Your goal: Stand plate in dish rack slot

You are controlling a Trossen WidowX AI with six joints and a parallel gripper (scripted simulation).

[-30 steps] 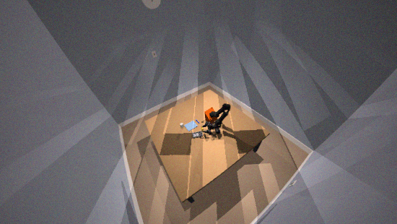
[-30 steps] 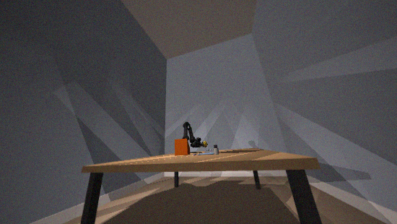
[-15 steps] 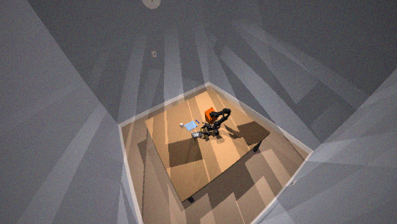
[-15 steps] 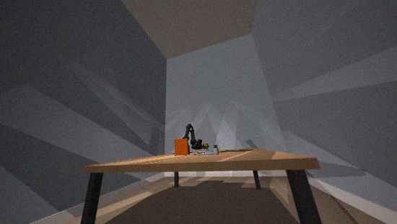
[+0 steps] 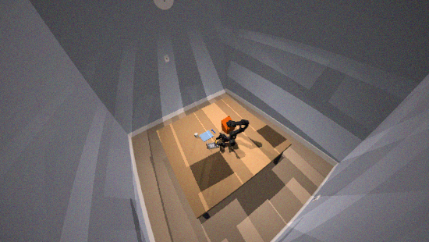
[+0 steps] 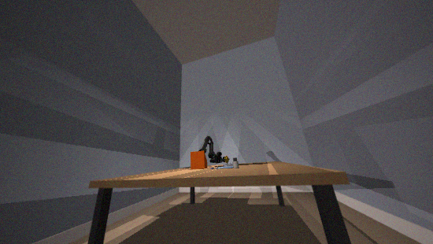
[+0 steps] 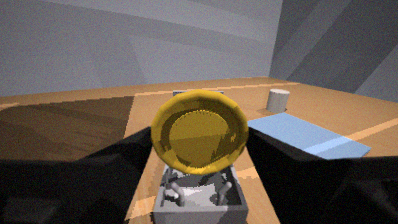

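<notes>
Now: the grey dish rack 50 mm below my gripper tip, 30 mm ahead of it and 10 mm to the right of it. The rest, counted from my gripper tip: yellow plate 10 mm behind; blue spoon 220 mm to the right, 100 mm behind, 70 mm below; white cup 280 mm to the right, 110 mm ahead, 50 mm below.
</notes>
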